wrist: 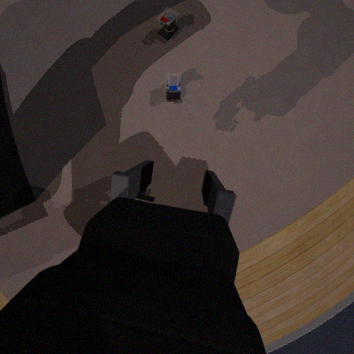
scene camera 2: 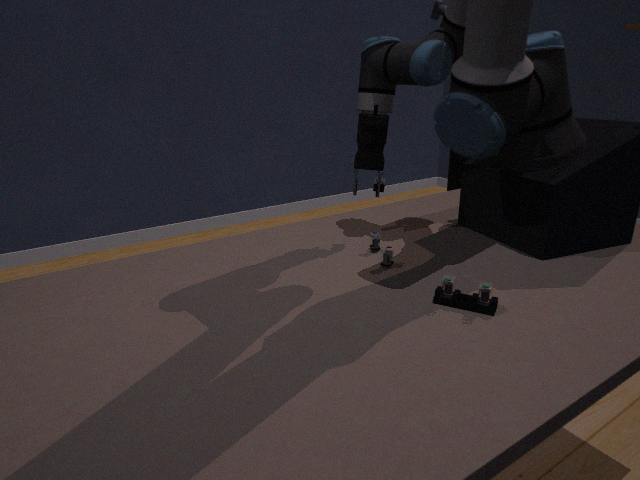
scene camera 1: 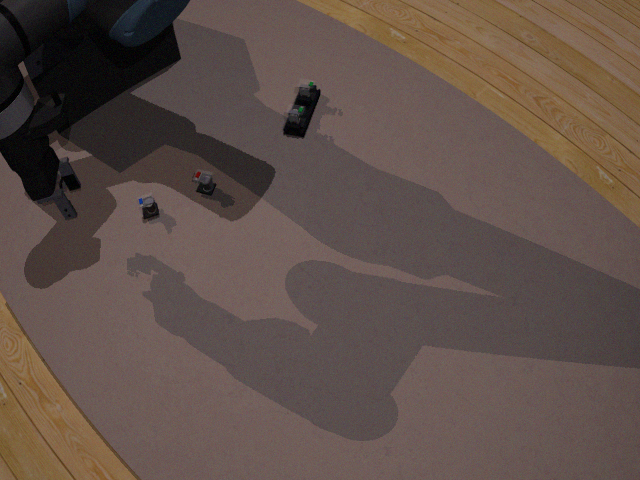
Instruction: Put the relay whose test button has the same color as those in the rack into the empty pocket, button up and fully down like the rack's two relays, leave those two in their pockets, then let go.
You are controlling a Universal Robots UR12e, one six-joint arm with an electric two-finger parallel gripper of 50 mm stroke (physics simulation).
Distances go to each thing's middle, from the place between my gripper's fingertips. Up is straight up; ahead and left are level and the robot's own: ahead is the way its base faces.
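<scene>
With the black rack (scene camera 2: 461,301) as the reference, my gripper is 100 mm above it. The gripper is also 420 mm to the right of the rack, and 50 mm short of it.
</scene>
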